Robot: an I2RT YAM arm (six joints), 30 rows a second.
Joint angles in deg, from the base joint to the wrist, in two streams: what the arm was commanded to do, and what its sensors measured. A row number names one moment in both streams.
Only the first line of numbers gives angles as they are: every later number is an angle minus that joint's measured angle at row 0.
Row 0, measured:
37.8 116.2 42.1 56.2 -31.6 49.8
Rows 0 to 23, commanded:
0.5 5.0 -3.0 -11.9 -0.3 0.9
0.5 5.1 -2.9 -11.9 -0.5 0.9
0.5 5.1 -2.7 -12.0 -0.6 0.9
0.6 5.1 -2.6 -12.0 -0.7 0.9
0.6 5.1 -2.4 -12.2 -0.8 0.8
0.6 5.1 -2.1 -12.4 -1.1 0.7
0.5 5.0 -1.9 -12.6 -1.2 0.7
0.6 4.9 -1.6 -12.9 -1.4 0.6
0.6 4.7 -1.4 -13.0 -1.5 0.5
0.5 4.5 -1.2 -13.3 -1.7 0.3
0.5 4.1 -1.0 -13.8 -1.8 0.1
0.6 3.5 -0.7 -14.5 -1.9 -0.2
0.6 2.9 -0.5 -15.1 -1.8 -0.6
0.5 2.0 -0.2 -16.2 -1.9 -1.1
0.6 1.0 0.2 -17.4 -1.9 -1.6
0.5 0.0 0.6 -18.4 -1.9 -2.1
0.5 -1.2 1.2 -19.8 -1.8 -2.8
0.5 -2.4 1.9 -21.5 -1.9 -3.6
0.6 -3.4 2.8 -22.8 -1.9 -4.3
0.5 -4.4 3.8 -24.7 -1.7 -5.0
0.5 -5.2 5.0 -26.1 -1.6 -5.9
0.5 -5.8 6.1 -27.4 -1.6 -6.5
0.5 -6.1 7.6 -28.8 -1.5 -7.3
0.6 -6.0 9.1 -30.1 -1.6 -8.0
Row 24, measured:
0.1 -4.6 6.1 -21.1 -1.5 -4.6
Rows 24 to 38, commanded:
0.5 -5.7 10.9 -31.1 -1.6 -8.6
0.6 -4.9 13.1 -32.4 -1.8 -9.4
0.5 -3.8 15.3 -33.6 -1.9 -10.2
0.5 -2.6 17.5 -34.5 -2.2 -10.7
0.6 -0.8 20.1 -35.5 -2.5 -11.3
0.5 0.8 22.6 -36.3 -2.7 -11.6
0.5 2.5 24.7 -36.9 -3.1 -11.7
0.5 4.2 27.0 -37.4 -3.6 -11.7
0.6 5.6 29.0 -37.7 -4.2 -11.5
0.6 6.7 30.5 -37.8 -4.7 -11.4
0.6 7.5 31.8 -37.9 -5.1 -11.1
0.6 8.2 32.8 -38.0 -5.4 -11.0
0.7 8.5 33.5 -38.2 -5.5 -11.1
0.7 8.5 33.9 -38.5 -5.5 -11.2
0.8 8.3 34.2 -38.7 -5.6 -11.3
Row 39, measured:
0.2 7.7 32.7 -36.1 -4.1 -10.1
